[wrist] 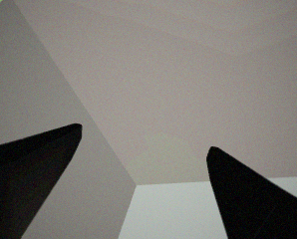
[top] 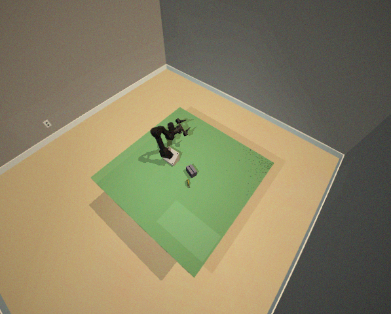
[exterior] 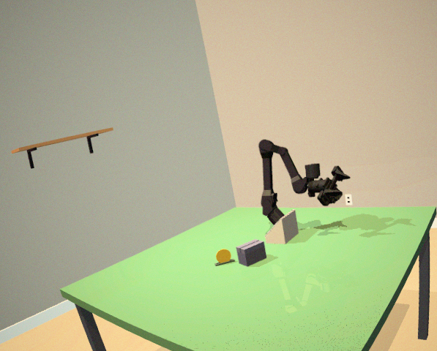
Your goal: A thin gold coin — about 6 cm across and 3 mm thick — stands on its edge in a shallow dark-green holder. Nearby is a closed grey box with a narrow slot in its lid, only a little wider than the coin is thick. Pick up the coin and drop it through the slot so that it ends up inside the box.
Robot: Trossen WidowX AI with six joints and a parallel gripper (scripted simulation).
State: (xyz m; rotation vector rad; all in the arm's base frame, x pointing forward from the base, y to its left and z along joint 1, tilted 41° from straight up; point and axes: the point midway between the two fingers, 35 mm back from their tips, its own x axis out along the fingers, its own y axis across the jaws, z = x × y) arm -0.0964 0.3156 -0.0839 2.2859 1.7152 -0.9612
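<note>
Now: gripper tip 400 mm short of the gold coin, 390 mm to the left of it and 200 mm above it.
</note>
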